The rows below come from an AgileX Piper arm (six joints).
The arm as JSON. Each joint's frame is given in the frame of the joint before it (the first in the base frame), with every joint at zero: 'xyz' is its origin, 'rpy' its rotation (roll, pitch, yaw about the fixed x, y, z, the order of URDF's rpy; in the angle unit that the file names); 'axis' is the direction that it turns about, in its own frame. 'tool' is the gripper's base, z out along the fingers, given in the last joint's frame.
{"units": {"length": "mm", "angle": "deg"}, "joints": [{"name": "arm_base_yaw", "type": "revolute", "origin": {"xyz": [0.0, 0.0, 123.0], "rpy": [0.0, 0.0, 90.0]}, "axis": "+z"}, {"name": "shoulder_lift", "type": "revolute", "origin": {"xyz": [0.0, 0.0, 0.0], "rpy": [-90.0, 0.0, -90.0]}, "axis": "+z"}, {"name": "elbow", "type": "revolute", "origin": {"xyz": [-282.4, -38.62, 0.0], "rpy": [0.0, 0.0, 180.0]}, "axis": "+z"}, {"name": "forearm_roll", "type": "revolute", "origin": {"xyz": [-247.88, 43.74, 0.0], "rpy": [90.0, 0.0, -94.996]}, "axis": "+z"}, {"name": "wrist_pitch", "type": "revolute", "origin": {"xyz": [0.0, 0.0, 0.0], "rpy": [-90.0, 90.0, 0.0]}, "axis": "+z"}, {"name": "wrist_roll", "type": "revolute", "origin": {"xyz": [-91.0, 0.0, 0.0], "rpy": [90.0, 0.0, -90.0]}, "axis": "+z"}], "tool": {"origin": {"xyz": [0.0, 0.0, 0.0], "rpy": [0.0, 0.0, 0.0]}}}
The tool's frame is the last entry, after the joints.
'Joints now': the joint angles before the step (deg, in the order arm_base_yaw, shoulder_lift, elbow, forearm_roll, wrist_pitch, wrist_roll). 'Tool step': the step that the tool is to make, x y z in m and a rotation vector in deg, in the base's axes. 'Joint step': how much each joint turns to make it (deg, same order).
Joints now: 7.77 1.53 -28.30 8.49 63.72 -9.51
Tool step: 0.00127 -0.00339 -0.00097 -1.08 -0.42 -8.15
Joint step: -6.01 -0.37 0.20 -2.67 -0.31 1.35
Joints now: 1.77 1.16 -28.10 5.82 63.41 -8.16
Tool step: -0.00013 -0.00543 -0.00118 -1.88 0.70 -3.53
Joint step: -0.63 0.00 0.00 -3.86 0.64 1.70
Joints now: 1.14 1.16 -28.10 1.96 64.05 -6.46
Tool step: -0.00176 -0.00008 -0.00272 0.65 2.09 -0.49
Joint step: 0.00 0.00 0.00 -0.06 2.04 0.93
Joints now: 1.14 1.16 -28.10 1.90 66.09 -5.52
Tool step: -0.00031 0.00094 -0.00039 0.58 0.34 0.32
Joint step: 0.00 0.01 0.00 0.65 0.32 0.05
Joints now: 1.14 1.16 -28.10 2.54 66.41 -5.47
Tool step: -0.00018 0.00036 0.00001 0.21 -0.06 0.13
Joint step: 0.00 -0.06 0.00 0.25 0.00 0.00
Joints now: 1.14 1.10 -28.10 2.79 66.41 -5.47
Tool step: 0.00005 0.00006 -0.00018 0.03 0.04 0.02
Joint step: 0.00 0.00 0.04 0.04 0.01 0.00
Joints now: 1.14 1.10 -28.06 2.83 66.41 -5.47
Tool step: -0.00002 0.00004 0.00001 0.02 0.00 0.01
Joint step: -0.01 0.00 0.00 0.03 0.01 0.00
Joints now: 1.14 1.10 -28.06 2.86 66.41 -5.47
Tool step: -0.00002 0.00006 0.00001 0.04 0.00 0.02
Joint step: 0.00 0.00 0.00 0.04 0.00 0.01
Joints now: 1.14 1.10 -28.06 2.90 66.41 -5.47
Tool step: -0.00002 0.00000 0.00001 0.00 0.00 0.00
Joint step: 0.00 0.00 0.00 0.00 0.01 0.00
